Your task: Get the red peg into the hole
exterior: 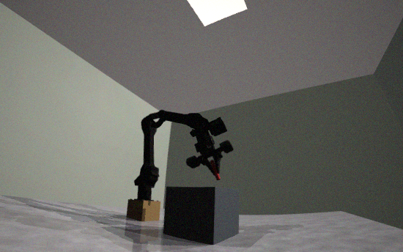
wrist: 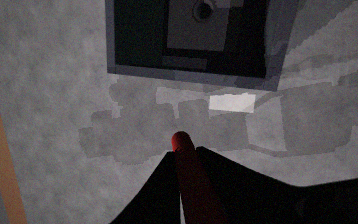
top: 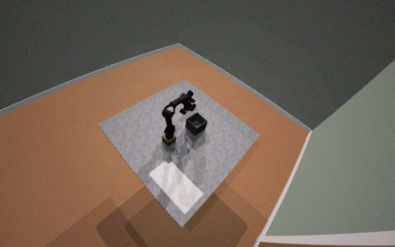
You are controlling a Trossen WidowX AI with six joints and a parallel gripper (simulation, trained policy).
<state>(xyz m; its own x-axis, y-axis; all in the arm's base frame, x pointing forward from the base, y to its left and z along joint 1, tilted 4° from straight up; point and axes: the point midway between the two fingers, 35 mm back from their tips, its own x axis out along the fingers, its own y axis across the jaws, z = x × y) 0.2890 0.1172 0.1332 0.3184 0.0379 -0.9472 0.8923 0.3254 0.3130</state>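
Now: the grey plate 4 cm ahead of my gripper tip, 11 cm to the right of it and 16 cm below it. Also, from my gripper tip: red peg 1 cm behind, 2 cm above.
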